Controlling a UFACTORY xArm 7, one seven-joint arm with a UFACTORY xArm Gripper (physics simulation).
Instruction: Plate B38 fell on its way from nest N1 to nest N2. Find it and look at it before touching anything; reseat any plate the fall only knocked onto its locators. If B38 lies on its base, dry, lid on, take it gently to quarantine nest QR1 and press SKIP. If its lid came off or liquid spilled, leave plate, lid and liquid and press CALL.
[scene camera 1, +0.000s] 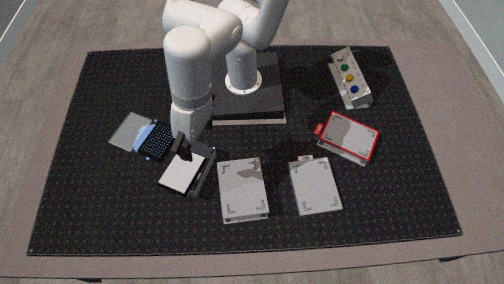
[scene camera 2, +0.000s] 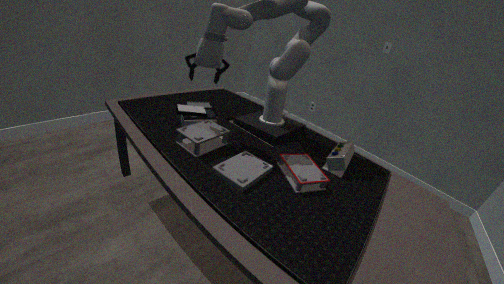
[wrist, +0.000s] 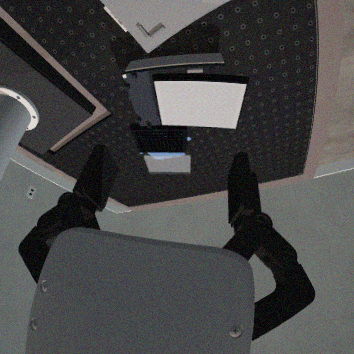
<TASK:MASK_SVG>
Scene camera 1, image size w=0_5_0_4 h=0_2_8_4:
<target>my gripper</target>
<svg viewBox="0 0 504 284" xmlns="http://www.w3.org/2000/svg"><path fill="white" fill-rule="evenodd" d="M215 94L212 94L210 101L206 105L197 109L181 108L174 102L171 105L171 131L175 141L170 152L179 155L184 161L192 162L191 144L197 140L204 128L212 129L212 111Z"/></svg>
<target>lid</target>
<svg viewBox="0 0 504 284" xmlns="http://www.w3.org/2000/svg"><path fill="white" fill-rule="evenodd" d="M133 112L128 114L108 141L129 152L132 151L152 122L151 119Z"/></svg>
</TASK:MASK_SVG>
